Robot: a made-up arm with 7 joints. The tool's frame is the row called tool. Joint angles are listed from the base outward. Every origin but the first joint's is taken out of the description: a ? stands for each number. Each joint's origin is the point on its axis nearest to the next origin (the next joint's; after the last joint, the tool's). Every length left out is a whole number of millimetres.
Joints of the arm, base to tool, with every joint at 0 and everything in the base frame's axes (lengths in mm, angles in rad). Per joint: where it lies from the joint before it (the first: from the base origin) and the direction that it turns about. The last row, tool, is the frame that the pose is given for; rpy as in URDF.
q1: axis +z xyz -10 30 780
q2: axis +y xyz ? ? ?
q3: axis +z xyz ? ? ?
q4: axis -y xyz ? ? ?
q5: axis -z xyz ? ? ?
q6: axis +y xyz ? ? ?
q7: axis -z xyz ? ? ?
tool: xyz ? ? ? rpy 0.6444 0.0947 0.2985
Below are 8 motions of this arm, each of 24 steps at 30 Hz.
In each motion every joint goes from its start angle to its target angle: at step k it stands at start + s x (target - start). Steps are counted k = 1, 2, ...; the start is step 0. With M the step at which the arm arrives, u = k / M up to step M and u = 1 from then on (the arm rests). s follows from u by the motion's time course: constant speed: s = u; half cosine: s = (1 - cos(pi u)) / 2; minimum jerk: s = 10 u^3 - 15 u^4 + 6 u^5.
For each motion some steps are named. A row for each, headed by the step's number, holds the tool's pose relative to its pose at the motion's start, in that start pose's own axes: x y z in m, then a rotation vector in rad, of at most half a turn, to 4 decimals.
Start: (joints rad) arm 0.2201 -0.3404 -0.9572 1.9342 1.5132 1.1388 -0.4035
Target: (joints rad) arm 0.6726 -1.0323 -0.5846 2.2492 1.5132 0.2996 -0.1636
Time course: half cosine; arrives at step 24
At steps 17, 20, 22, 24:
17: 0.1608 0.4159 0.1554 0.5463 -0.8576 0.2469
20: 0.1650 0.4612 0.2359 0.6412 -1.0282 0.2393
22: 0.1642 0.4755 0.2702 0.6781 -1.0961 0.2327
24: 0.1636 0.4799 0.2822 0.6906 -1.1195 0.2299

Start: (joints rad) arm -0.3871 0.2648 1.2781 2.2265 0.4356 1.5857 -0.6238
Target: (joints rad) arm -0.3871 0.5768 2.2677 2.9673 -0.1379 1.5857 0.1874
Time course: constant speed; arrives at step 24
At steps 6, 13, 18, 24:
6: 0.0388 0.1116 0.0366 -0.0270 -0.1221 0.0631
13: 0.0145 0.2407 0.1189 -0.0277 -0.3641 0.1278
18: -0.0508 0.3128 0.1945 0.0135 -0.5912 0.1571
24: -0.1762 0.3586 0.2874 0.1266 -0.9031 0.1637

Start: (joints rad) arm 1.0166 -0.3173 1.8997 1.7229 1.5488 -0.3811 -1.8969
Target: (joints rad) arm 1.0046 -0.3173 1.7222 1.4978 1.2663 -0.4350 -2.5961
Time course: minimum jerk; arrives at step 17
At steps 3, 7, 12, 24:
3: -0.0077 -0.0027 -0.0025 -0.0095 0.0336 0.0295
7: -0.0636 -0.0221 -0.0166 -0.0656 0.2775 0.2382
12: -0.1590 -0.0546 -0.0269 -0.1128 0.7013 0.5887
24: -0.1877 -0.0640 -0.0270 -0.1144 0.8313 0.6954

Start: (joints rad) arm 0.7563 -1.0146 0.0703 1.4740 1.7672 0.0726 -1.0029
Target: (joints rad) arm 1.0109 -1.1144 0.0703 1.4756 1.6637 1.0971 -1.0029
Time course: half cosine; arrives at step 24
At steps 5, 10, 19, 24:
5: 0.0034 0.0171 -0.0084 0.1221 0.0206 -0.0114
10: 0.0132 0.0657 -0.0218 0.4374 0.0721 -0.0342
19: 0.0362 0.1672 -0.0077 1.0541 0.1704 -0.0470
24: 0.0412 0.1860 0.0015 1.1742 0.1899 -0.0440

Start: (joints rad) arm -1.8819 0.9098 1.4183 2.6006 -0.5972 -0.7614 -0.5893
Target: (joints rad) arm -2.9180 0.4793 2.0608 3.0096 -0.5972 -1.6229 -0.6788
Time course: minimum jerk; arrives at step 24
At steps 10, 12, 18, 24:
10: 0.2068 -0.2717 0.1692 -0.5818 -0.2520 0.3602
12: 0.3144 -0.3310 0.2569 -0.8071 -0.3818 0.5281
18: 0.5759 -0.3309 0.4551 -1.2876 -0.7789 0.9467
24: 0.6321 -0.3036 0.4931 -1.3875 -0.8977 1.0457

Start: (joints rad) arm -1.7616 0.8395 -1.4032 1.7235 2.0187 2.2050 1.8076
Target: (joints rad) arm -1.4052 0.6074 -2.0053 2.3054 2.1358 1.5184 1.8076
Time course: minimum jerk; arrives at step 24
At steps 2, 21, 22, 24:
2: -0.0032 -0.0005 -0.0002 0.0027 0.0013 0.0052
21: -0.5292 -0.2956 0.0766 0.5241 0.4980 0.8289
22: -0.5332 -0.3005 0.0786 0.5296 0.5056 0.8358
24: -0.5351 -0.3028 0.0796 0.5322 0.5092 0.8390

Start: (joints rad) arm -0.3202 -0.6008 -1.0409 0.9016 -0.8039 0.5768 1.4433
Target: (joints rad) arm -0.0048 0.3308 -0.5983 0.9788 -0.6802 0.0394 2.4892
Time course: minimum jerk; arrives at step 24
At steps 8, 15, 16, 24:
8: -0.0872 0.0449 -0.0772 0.0484 -0.0162 0.0056
15: -0.3892 0.0592 -0.2135 0.1637 0.0845 -0.0907
16: -0.4321 0.0494 -0.2222 0.1687 0.1077 -0.1154
24: -0.5690 0.0000 -0.2334 0.1589 0.1886 -0.2113

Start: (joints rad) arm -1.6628 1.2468 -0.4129 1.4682 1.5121 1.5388 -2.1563
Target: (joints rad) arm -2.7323 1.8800 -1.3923 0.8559 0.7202 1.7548 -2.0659
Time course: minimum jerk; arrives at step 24
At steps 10, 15, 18, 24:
10: -0.3326 0.3714 -0.0005 -0.0546 -0.3125 -0.6273
15: -0.3627 0.7646 -0.2706 0.0457 -0.9215 -1.1566
18: -0.2666 0.8745 -0.4065 0.1349 -1.2604 -1.3154
24: -0.1870 0.9158 -0.4750 0.1992 -1.4763 -1.3827

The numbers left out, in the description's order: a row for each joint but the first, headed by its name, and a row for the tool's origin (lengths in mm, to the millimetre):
q2: -20 -20 0
q3: 20 0 280
q4: 30 50 0
q5: 130 0 -560
q6: -20 0 0
q7: 50 0 -120
tool: -10 20 0

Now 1 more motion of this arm.
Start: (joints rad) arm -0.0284 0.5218 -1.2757 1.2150 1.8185 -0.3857 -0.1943
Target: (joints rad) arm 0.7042 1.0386 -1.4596 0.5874 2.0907 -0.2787 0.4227
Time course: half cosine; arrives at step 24
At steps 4, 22, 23, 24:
4: -0.0305 -0.0078 0.0122 -0.0089 0.0133 -0.0136
22: -0.1614 -0.1165 0.1984 -0.0025 -0.1428 -0.1231
23: -0.1602 -0.1173 0.2003 0.0006 -0.1486 -0.1255
24: -0.1597 -0.1176 0.2010 0.0017 -0.1505 -0.1263

